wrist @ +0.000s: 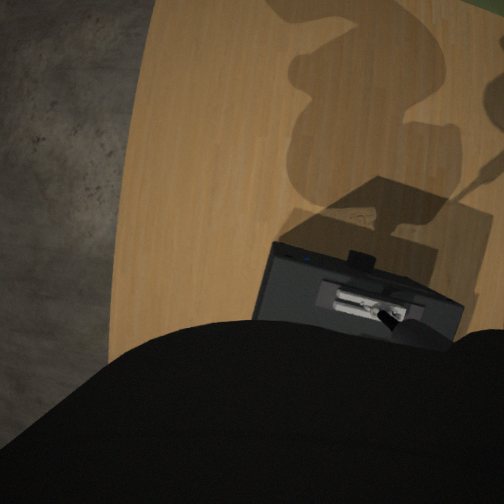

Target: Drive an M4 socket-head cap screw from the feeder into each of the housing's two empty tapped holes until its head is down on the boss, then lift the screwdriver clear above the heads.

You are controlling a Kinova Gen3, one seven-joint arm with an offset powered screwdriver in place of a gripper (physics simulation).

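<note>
A dark grey feeder block sits on the wooden table, low and right of centre in the wrist view. Its top has a recessed slot holding pale metal screws. The dark tip of my screwdriver bit is at the right end of that slot, over or touching the screws; I cannot tell whether a screw is on it. The black tool body fills the bottom of the view and hides the feeder's near side. The housing and its tapped holes are not in view.
The table's curved left edge runs down the view, with grey floor beyond it. Shadows of the arm and feeder fall on the wood behind the feeder. A small black tab stands on the feeder's far edge.
</note>
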